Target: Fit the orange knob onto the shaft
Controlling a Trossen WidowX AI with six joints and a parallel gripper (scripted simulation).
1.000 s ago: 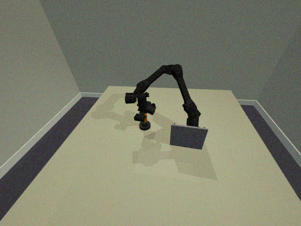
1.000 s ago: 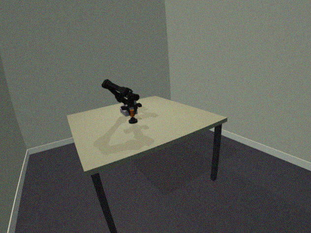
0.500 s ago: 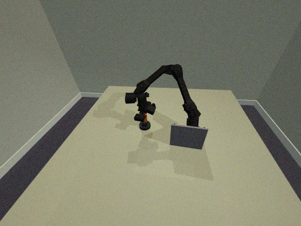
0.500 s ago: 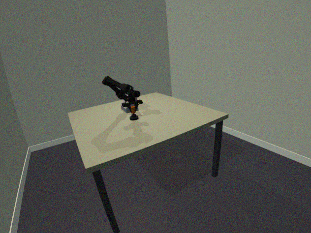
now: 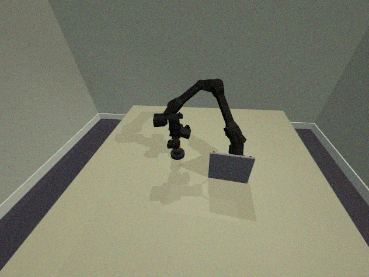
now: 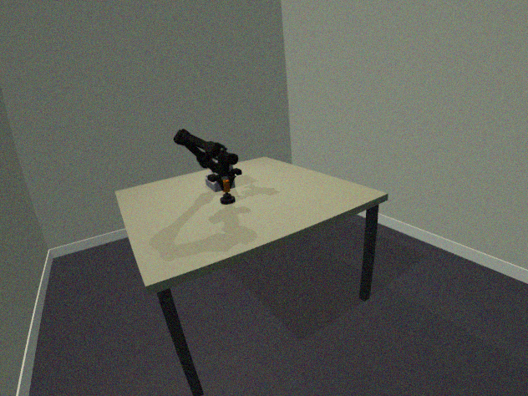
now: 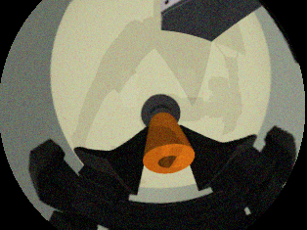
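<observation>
Right now my gripper tip is 20 mm below the orange knob. Round my gripper tip: round pedestal 40 mm below.
</observation>
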